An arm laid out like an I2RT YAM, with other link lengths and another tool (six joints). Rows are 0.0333 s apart.
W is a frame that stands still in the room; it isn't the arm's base.
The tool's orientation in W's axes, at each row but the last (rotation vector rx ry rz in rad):
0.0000 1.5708 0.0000
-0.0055 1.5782 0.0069
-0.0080 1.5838 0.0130
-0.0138 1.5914 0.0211
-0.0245 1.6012 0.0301
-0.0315 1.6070 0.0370
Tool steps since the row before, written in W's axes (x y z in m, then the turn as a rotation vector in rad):
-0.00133 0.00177 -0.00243 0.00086 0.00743 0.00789
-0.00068 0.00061 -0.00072 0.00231 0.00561 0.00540
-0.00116 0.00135 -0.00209 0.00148 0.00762 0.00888
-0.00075 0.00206 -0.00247 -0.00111 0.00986 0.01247
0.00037 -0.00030 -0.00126 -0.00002 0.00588 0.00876
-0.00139 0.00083 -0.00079 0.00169 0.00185 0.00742
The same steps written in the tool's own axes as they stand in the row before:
0.00243 0.00177 -0.00133 -0.00789 0.00743 0.00086
0.00073 0.00061 -0.00067 -0.00541 0.00560 0.00231
0.00211 0.00136 -0.00111 -0.00887 0.00763 0.00147
0.00249 0.00206 -0.00065 -0.01240 0.00994 -0.00115
0.00125 -0.00032 0.00040 -0.00874 0.00591 -0.00008
0.00084 0.00089 -0.00132 -0.00747 0.00181 0.00150

